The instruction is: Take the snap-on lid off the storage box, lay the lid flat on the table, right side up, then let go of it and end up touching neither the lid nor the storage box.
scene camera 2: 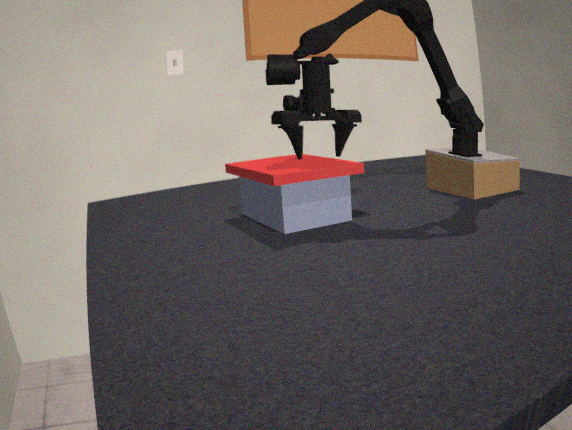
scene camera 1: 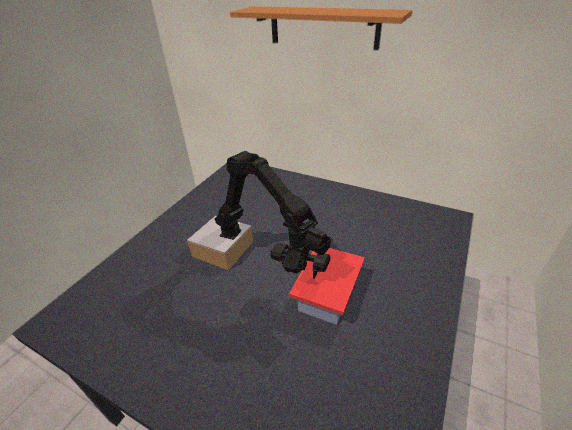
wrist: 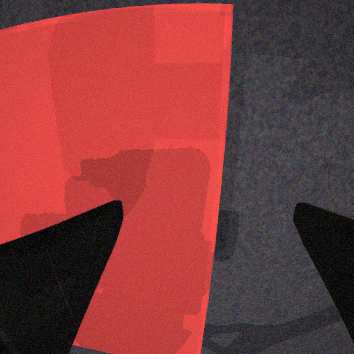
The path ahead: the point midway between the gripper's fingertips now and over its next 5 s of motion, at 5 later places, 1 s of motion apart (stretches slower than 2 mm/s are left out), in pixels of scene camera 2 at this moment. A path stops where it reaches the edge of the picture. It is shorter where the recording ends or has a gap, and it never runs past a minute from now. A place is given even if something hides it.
My gripper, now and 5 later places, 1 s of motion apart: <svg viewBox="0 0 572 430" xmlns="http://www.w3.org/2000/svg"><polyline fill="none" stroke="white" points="319,157 349,128 340,124 336,120 331,112 330,109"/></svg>
